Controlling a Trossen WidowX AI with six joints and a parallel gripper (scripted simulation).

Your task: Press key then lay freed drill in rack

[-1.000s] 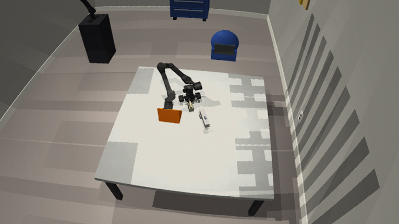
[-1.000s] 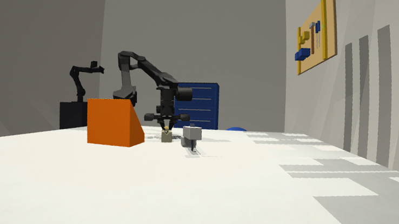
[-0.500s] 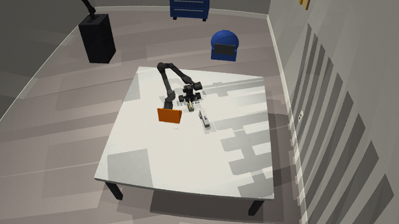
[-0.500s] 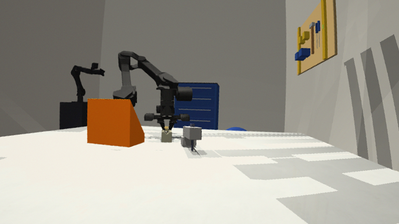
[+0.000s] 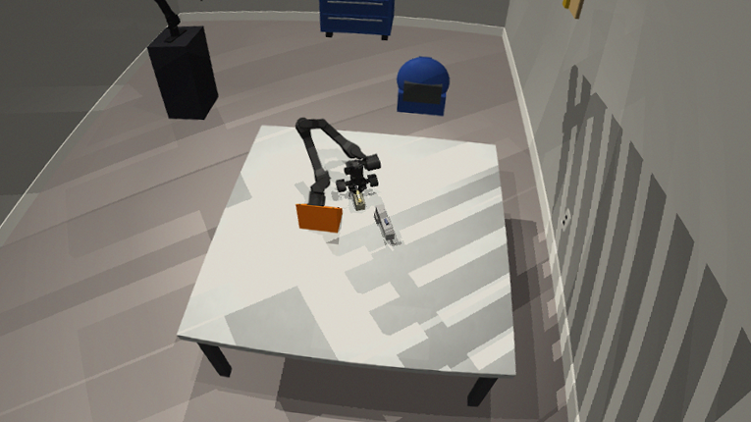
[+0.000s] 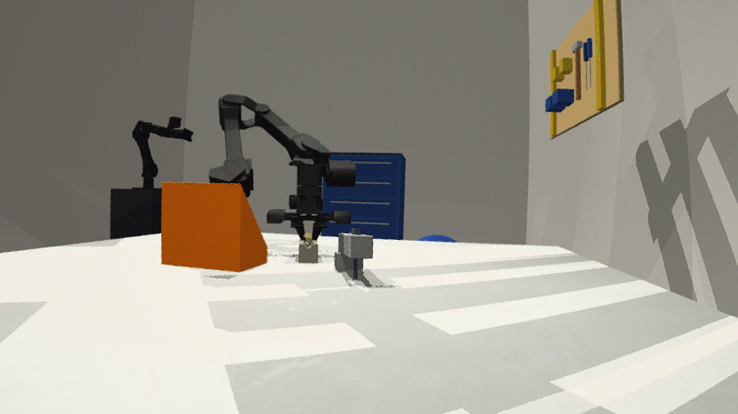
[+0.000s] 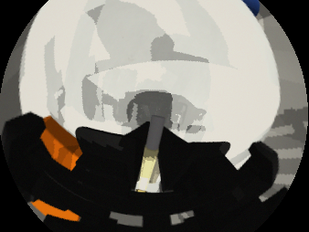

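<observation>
My gripper tip is now 5 cm to the left of the rack, 2 cm short of it and 1 cm below it. The rest, counted from my gripper tip: blue drill (21 cm to the right, 15 cm ahead, 5 cm above).
</observation>
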